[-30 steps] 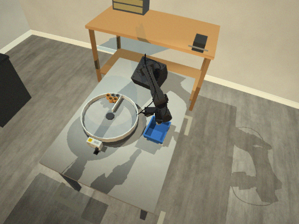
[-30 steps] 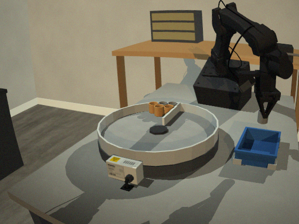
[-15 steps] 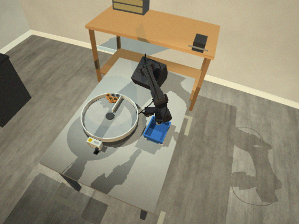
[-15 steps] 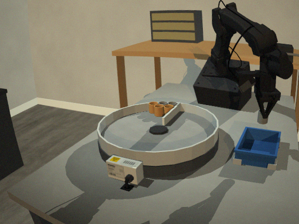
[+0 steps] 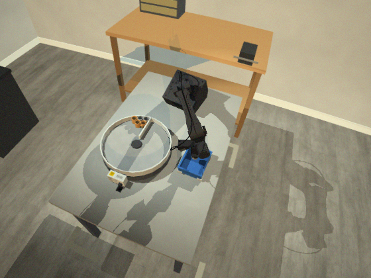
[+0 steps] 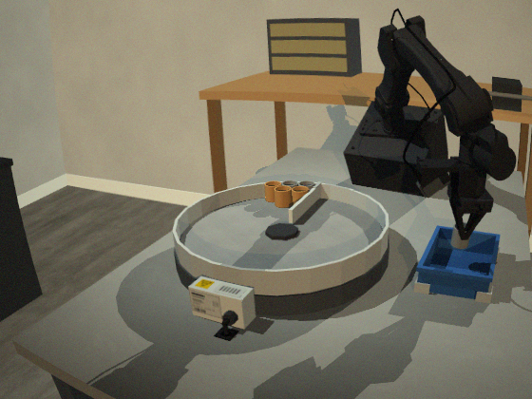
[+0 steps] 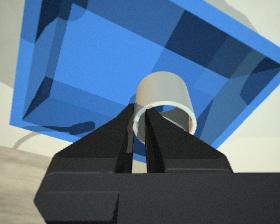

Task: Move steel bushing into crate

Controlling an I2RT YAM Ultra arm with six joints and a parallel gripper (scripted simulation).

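Right now the blue crate is 60 mm below my hand and 10 mm behind it. Round my hand: round turntable 360 mm to the right, 50 mm ahead, 30 mm below.
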